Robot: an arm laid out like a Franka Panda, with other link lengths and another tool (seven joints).
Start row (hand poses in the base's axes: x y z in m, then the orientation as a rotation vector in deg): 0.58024, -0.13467, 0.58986, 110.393, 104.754, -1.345
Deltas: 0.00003, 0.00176, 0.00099, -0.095, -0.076, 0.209; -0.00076, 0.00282, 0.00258, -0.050, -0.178, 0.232; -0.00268, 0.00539, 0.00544, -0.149, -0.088, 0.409; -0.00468, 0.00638, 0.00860, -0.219, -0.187, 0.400; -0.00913, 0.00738, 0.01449, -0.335, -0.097, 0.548; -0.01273, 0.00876, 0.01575, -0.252, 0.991, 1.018; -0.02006, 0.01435, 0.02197, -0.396, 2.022, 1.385; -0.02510, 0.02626, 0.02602, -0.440, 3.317, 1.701; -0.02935, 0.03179, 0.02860, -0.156, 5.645, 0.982; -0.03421, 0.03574, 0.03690, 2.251, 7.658, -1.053; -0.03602, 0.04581, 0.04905, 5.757, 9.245, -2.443; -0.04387, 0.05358, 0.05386, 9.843, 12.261, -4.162
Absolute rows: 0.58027, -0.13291, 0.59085, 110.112, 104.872, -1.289; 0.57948, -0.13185, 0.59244, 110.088, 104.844, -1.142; 0.57756, -0.12928, 0.59530, 109.887, 105.037, -1.261; 0.57556, -0.12829, 0.59846, 109.816, 104.940, -1.232; 0.57111, -0.12729, 0.60435, 109.629, 105.099, -1.376; 0.56751, -0.12591, 0.60561, 109.597, 106.280, -2.200; 0.56018, -0.12032, 0.61183, 109.478, 107.244, -3.215; 0.55514, -0.10841, 0.61588, 109.546, 108.362, -4.421; 0.55089, -0.10288, 0.61846, 111.108, 109.259, -6.712; 0.54603, -0.09893, 0.62676, 115.305, 109.415, -7.227; 0.54422, -0.08886, 0.63891, 119.574, 110.259, -6.067; 0.53637, -0.08109, 0.64372, 125.041, 111.779, -5.920
